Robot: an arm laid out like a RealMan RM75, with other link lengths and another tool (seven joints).
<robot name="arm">
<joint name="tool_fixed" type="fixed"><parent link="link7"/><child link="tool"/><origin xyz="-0.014 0.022 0.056" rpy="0 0.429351 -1.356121"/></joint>
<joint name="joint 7" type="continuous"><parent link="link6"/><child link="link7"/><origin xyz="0 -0.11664 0" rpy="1.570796 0 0"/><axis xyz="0 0 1"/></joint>
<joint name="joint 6" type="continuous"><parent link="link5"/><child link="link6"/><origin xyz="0 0 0" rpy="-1.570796 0 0"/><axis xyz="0 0 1"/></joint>
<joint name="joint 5" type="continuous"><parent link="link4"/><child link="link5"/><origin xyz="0 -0.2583 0" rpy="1.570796 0 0"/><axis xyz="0 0 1"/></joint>
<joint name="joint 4" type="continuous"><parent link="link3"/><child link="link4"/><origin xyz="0 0 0" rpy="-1.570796 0 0"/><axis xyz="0 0 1"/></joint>
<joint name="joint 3" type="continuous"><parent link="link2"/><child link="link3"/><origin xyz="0 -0.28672 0" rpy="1.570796 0 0"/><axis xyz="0 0 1"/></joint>
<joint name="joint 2" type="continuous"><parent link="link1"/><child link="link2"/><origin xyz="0 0 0" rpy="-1.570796 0 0"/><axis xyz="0 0 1"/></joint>
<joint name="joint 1" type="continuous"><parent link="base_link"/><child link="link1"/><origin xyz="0 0 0.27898" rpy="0 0 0"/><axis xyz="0 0 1"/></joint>
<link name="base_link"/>
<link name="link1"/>
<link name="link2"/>
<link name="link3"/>
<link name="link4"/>
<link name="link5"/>
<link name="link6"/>
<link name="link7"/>
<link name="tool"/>
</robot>
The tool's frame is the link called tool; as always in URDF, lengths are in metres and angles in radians. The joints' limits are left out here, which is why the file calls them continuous.
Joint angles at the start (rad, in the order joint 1, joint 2, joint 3, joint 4, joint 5, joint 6, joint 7):
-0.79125 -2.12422 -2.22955 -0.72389 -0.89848 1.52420 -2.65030
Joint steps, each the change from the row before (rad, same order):
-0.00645 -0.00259 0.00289 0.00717 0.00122 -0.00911 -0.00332
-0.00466 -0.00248 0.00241 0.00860 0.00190 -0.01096 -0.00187
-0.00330 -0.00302 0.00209 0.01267 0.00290 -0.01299 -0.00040
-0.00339 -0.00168 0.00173 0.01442 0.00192 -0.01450 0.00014
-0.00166 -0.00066 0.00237 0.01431 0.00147 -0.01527 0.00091
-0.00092 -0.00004 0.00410 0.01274 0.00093 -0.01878 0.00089
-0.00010 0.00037 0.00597 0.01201 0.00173 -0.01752 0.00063
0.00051 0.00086 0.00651 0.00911 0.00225 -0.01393 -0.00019
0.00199 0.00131 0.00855 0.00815 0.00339 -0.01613 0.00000
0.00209 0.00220 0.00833 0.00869 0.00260 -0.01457 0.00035
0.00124 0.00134 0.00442 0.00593 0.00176 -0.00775 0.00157
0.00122 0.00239 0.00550 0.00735 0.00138 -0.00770 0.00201
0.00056 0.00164 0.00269 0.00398 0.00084 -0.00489 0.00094
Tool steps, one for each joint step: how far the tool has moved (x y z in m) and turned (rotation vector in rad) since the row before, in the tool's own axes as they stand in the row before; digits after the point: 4 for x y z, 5 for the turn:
-0.0022 0.0012 0.0026 0.00203 0.00171 -0.00076
-0.0013 0.0005 0.0030 0.00187 0.00313 -0.00254
-0.0008 -0.0008 0.0041 0.00407 0.00337 -0.00497
-0.0002 -0.0006 0.0040 0.00300 0.00424 -0.00625
0.0007 -0.0010 0.0038 0.00242 0.00584 -0.00695
0.0013 -0.0006 0.0038 -0.00052 0.00947 -0.00679
0.0016 -0.0011 0.0037 0.00148 0.01059 -0.00516
0.0016 -0.0012 0.0030 0.00251 0.01036 -0.00325
0.0024 -0.0015 0.0032 0.00212 0.01411 -0.00251
0.0027 -0.0017 0.0029 0.00266 0.01319 -0.00244
0.0016 -0.0013 0.0017 0.00211 0.00710 -0.00054
0.0020 -0.0015 0.0018 0.00313 0.00765 -0.00005
0.0013 -0.0006 0.0009 0.00099 0.00492 -0.00049

